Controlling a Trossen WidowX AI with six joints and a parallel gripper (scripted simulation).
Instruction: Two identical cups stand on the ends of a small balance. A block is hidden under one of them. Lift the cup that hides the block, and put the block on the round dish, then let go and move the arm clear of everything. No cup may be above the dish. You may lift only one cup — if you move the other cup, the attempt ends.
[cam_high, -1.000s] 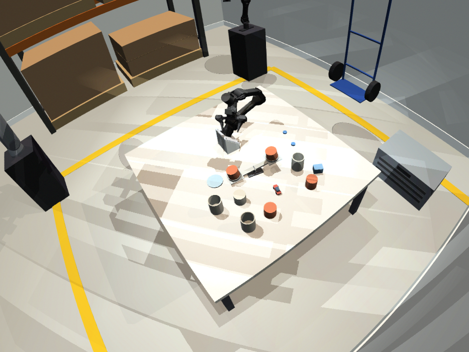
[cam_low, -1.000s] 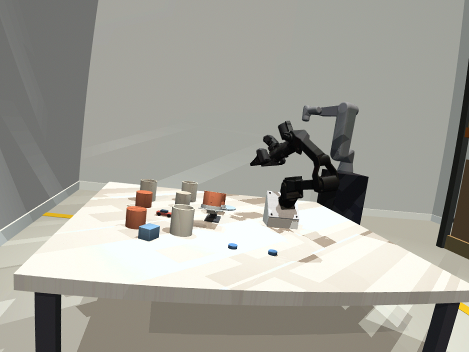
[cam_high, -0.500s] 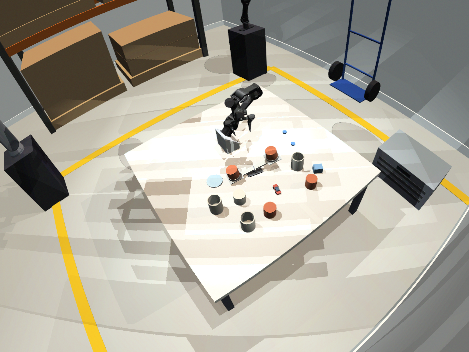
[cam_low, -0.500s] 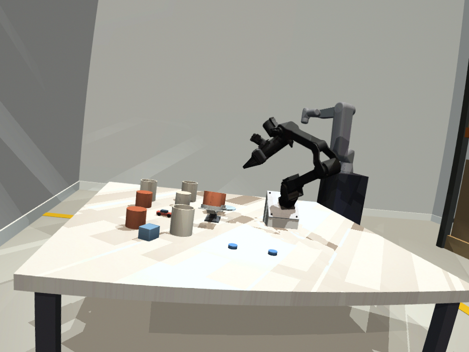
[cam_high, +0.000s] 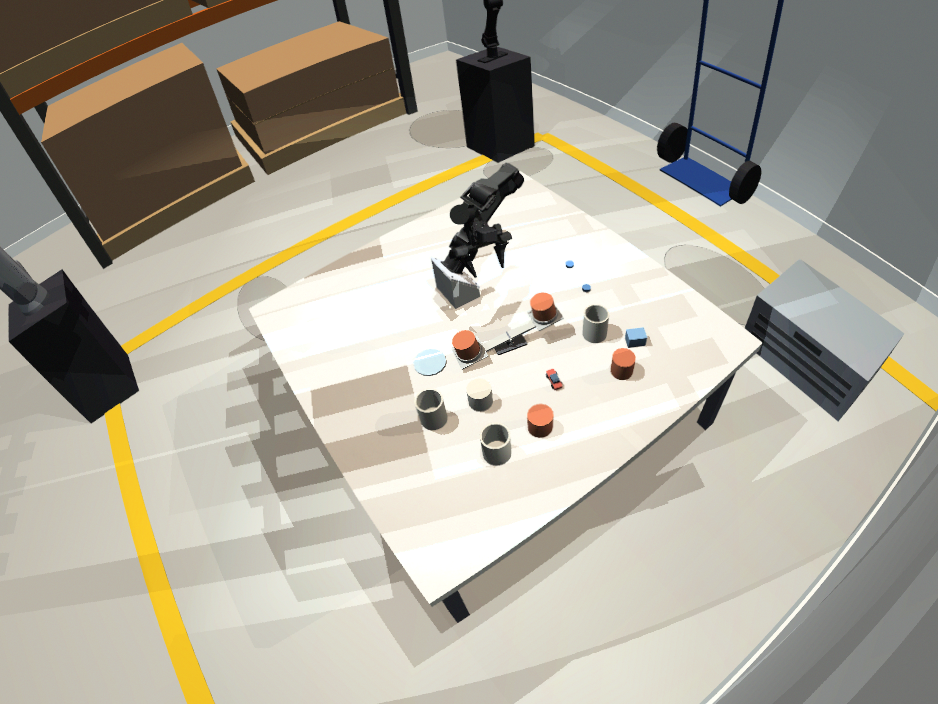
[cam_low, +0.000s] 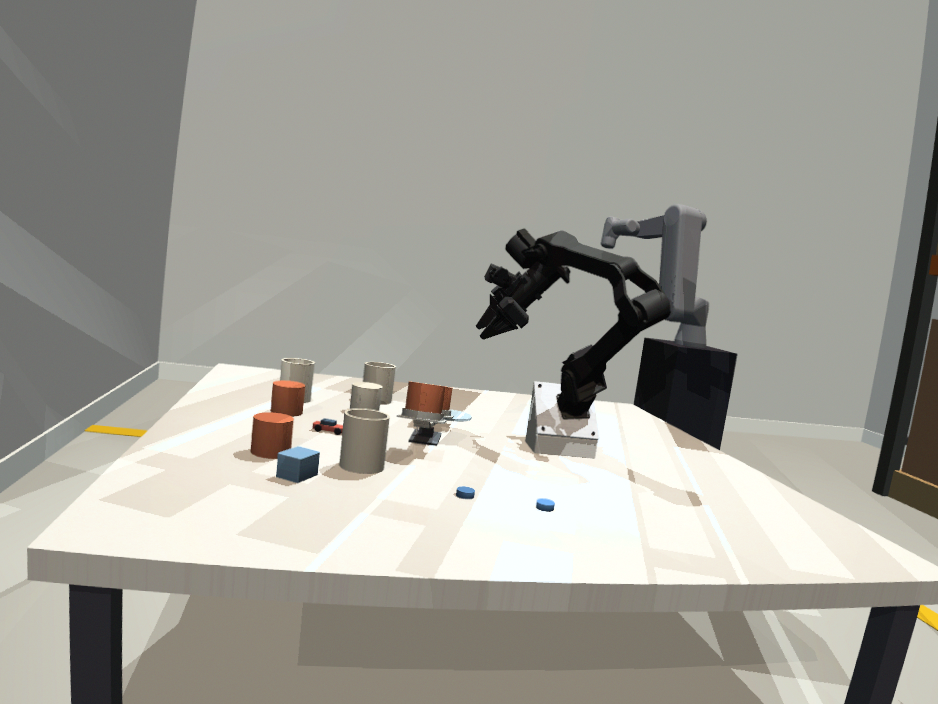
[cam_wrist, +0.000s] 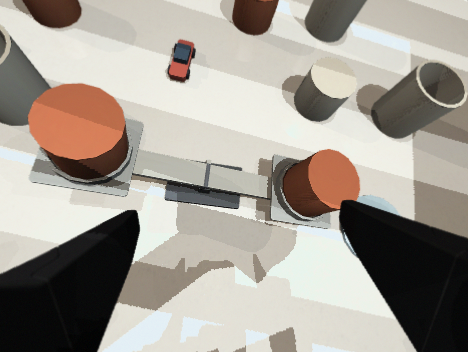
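Right now the pale green block is 4 cm ahead of my gripper tip, 14 cm to the right of it and 19 cm below it. Round my gripper tip: round pale blue dish 2 cm behind, 24 cm to the right, 23 cm below; then cream cylinder 20 cm ahead, 20 cm to the right, 20 cm below; then balance 8 cm ahead, 1 cm to the right, 20 cm below.
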